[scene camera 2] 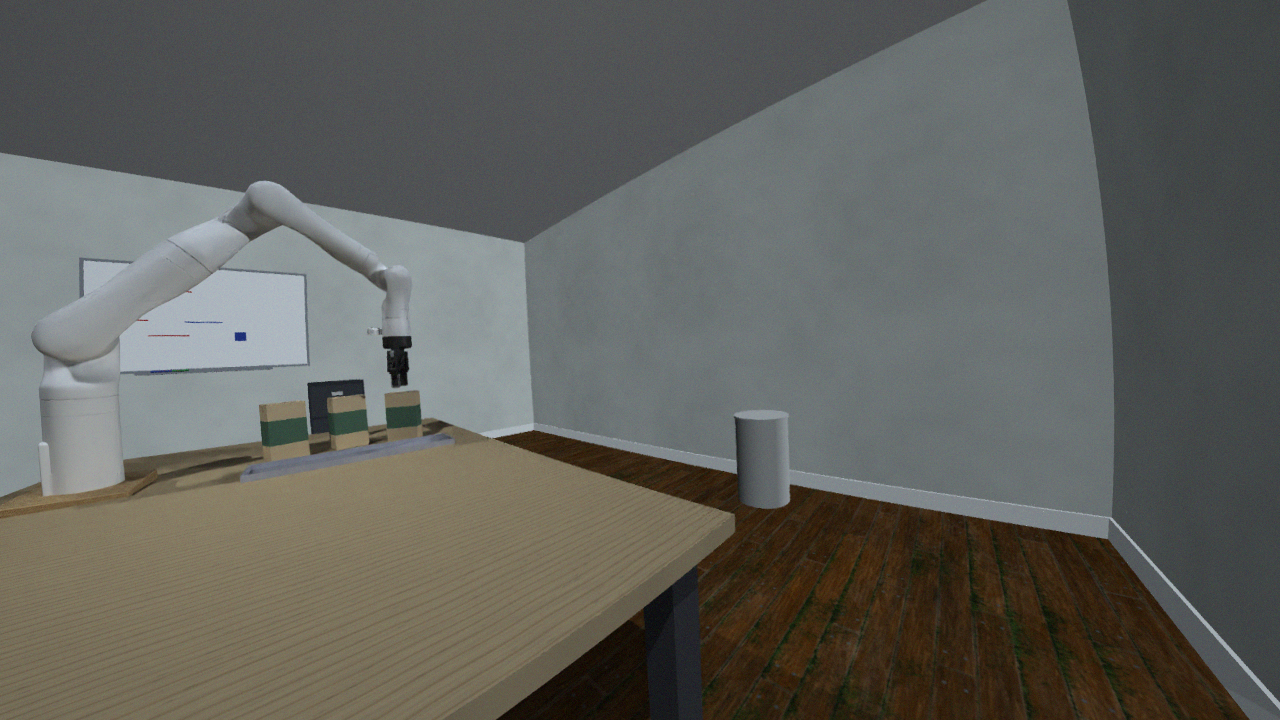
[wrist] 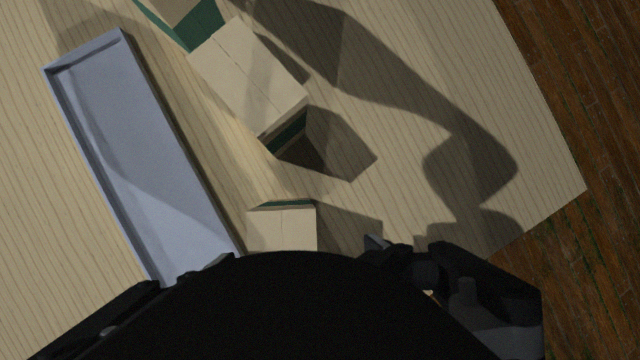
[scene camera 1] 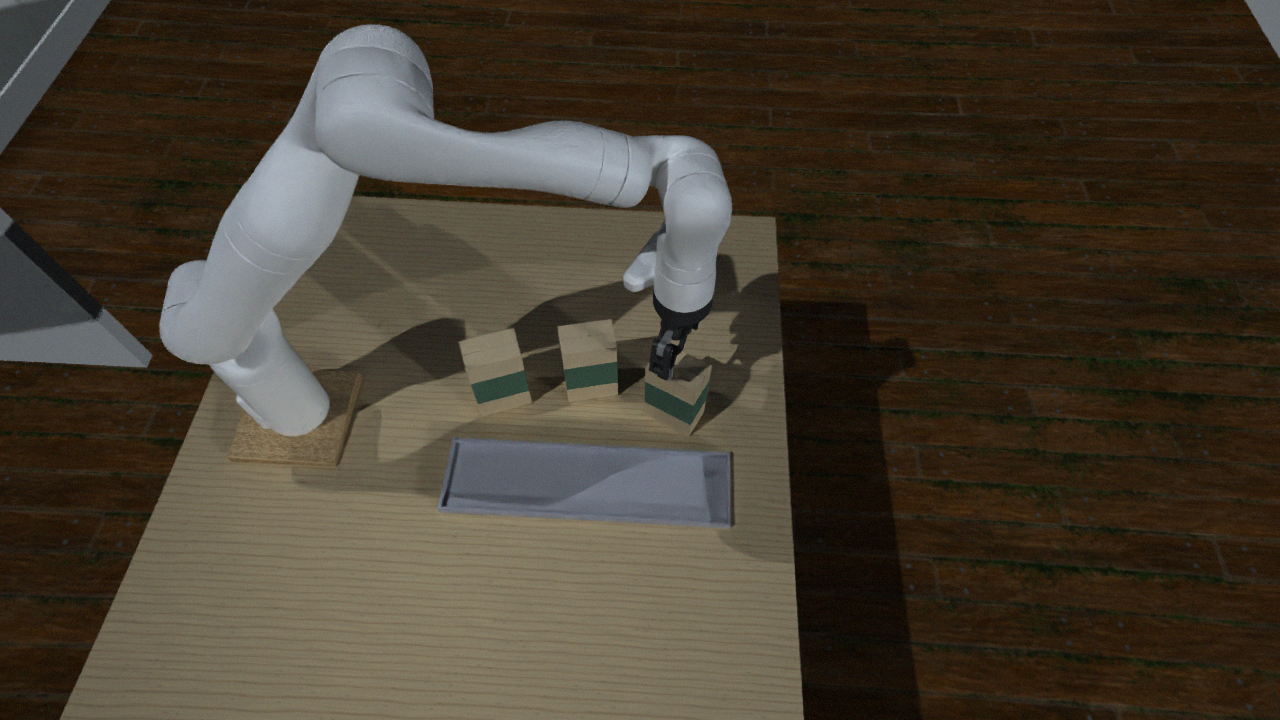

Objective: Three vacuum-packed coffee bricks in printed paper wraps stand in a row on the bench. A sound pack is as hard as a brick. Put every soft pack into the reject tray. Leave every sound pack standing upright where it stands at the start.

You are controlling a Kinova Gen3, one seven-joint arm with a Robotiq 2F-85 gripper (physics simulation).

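Frame: origin at the arm's base, x ahead, y right, z down, level; metres.
Seen in the pictures: gripper, between the fingertips: (scene camera 2: 400, 386) (scene camera 1: 678, 350); arm's base, origin of its link: (scene camera 2: 88, 485) (scene camera 1: 297, 408).
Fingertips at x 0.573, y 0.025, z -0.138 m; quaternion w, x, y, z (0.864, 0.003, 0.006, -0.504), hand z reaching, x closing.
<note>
Pixels of each thing's top centre, then the offset from my fingertips to it. Level surfaces: height alone.
- left pack, centre of its top: (scene camera 1: 489, 348) (scene camera 2: 282, 402) dx -0.266, dy -0.032, dz +0.015 m
- middle pack, centre of its top: (wrist: 246, 75) (scene camera 1: 586, 336) (scene camera 2: 346, 396) dx -0.127, dy -0.044, dz +0.015 m
- right pack, centre of its top: (wrist: 283, 265) (scene camera 1: 678, 366) (scene camera 2: 402, 392) dx +0.000, dy +0.016, dz +0.015 m
- grey reject tray, centre of its top: (wrist: 152, 192) (scene camera 1: 587, 479) (scene camera 2: 359, 450) dx -0.139, dy +0.123, dz +0.142 m
- wooden bench, height of its surface: dz +0.156 m
Three tan packs with green bands stand upright in a row: the left pack (scene camera 1: 494, 371) (scene camera 2: 284, 430) (wrist: 200, 30), the middle pack (scene camera 1: 588, 360) (scene camera 2: 348, 421) (wrist: 250, 75) and the right pack (scene camera 1: 677, 401) (scene camera 2: 402, 414) (wrist: 282, 230), which is turned at an angle to the others. My gripper (scene camera 1: 663, 368) (scene camera 2: 399, 385) (wrist: 301, 258) is open and empty, pointing down with its fingertips close above the right pack's top. In the wrist view the gripper body hides part of that pack. The grey reject tray (scene camera 1: 554, 479) (scene camera 2: 358, 456) (wrist: 135, 140) lies in front of the row with no pack in it.
The wooden bench (scene camera 1: 429, 617) (scene camera 2: 313, 582) has its right edge a short way beyond the right pack. The arm's base plate (scene camera 1: 340, 420) is at the left. A dark box (scene camera 2: 319, 402) shows behind the packs, and a grey cylinder (scene camera 2: 762, 459) stands on the floor.
</note>
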